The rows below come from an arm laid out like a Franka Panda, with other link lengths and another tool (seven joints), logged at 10 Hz.
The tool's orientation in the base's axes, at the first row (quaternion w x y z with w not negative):
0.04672, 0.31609, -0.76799, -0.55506
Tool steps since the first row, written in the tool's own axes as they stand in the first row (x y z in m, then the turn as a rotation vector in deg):
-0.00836, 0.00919, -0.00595, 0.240, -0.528, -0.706
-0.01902, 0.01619, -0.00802, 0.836, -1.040, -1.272
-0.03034, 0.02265, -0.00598, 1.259, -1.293, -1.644
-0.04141, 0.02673, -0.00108, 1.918, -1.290, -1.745
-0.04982, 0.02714, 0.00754, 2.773, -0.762, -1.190
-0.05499, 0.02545, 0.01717, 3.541, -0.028, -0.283
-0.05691, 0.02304, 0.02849, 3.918, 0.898, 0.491
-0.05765, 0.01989, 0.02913, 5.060, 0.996, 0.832
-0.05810, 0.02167, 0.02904, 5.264, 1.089, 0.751
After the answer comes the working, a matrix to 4 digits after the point.
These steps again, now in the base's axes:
0.00518, 0.00129, 0.01270, 0.336, -0.807, -0.265
0.01151, 0.00660, 0.02263, 0.323, -1.687, -0.668
0.01685, 0.01555, 0.03072, 0.254, -2.268, -0.868
0.02182, 0.02628, 0.03555, -0.229, -2.704, -1.011
0.02469, 0.03797, 0.03499, -1.373, -2.610, -0.995
0.02547, 0.04836, 0.03128, -2.686, -2.141, -0.906
0.02326, 0.05827, 0.02540, -3.715, -1.536, -0.488
0.02494, 0.05861, 0.02258, -4.810, -1.851, -0.850
0.02457, 0.05911, 0.02431, -4.979, -2.010, -0.794

The tool's axes in the first row as the columns of a matrix, in the base's axes (rounded; the answer above uses it unrounded):
-0.7958, -0.4336, -0.4227
-0.5374, 0.1840, 0.8230
-0.2791, 0.8821, -0.3794

